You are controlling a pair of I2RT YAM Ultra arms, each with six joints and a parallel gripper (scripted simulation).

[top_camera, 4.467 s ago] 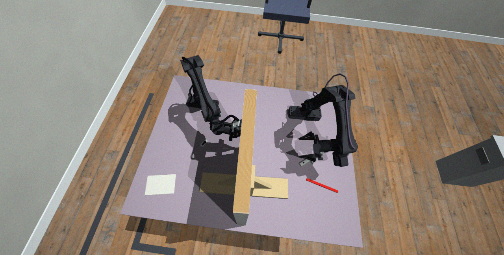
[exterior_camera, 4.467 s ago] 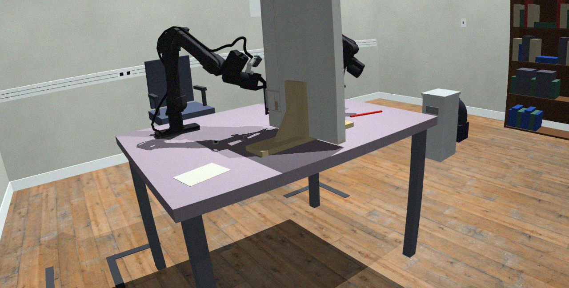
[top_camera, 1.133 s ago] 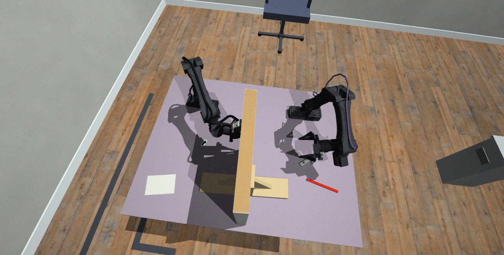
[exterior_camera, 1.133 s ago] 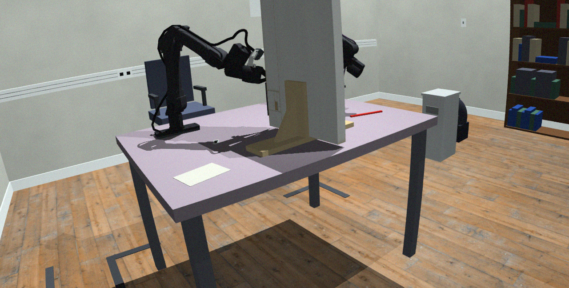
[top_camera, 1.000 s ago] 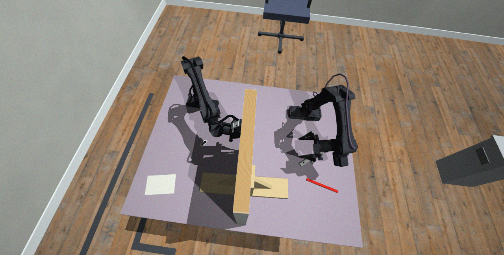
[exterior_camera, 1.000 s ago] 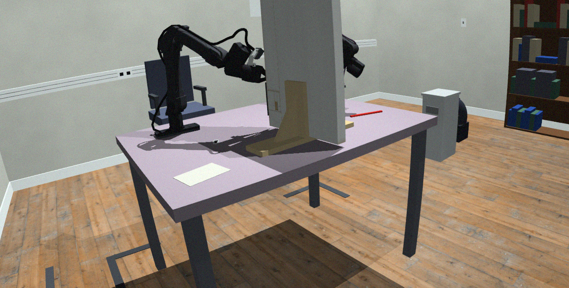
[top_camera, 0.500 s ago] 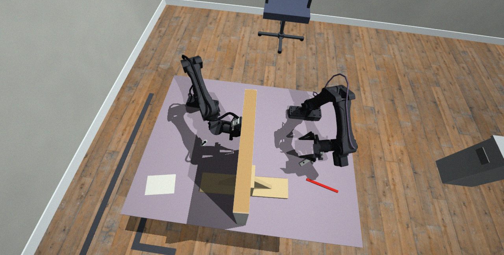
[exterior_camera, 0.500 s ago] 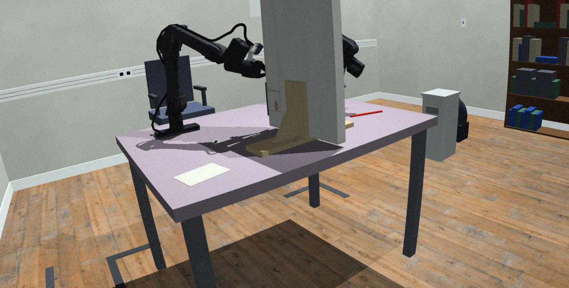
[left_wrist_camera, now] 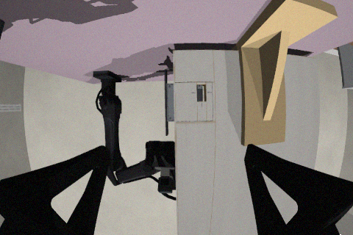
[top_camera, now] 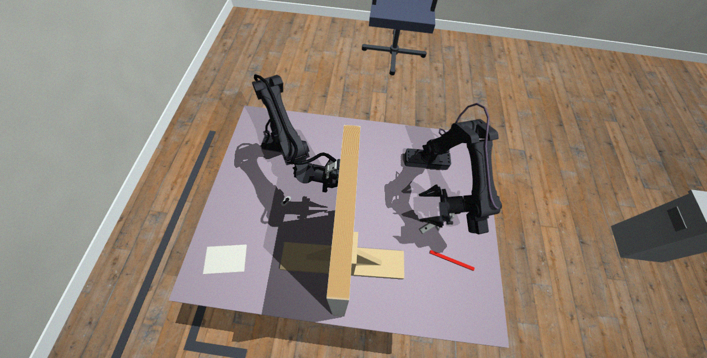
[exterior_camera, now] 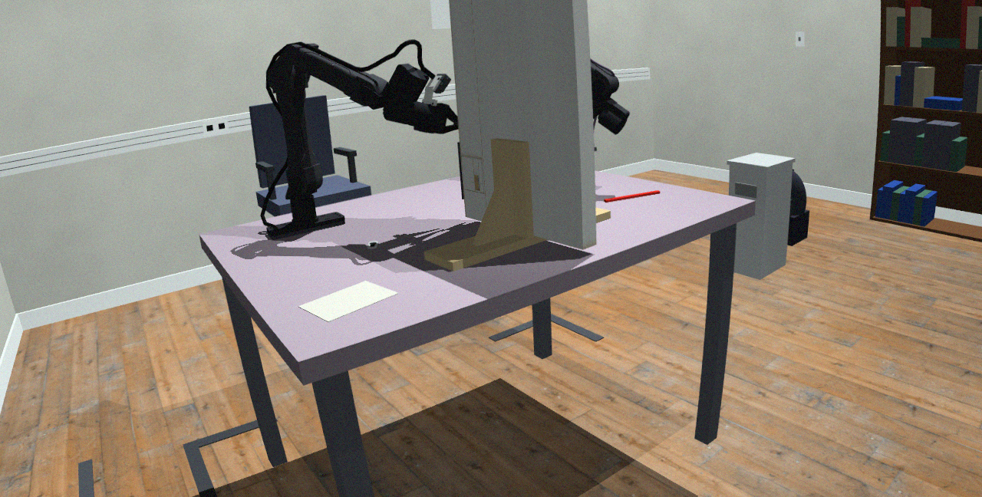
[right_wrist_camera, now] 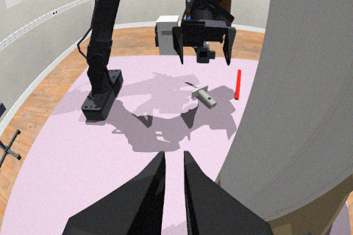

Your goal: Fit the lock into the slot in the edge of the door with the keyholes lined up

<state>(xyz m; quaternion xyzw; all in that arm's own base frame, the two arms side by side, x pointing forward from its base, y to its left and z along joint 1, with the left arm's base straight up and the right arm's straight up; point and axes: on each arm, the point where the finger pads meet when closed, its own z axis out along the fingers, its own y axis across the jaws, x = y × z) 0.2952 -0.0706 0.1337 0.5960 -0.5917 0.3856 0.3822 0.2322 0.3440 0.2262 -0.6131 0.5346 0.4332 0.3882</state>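
Note:
My right hand is 6 cm short of the lock and 11 cm above it. From my right hand the other things lie so: red rod (18 cm ahead, 42 cm to the left, 23 cm below); then cylinder piece (5 cm ahead, 34 cm to the left, 22 cm below); then keyhole plate (1 cm ahead, 26 cm to the right, 23 cm below).

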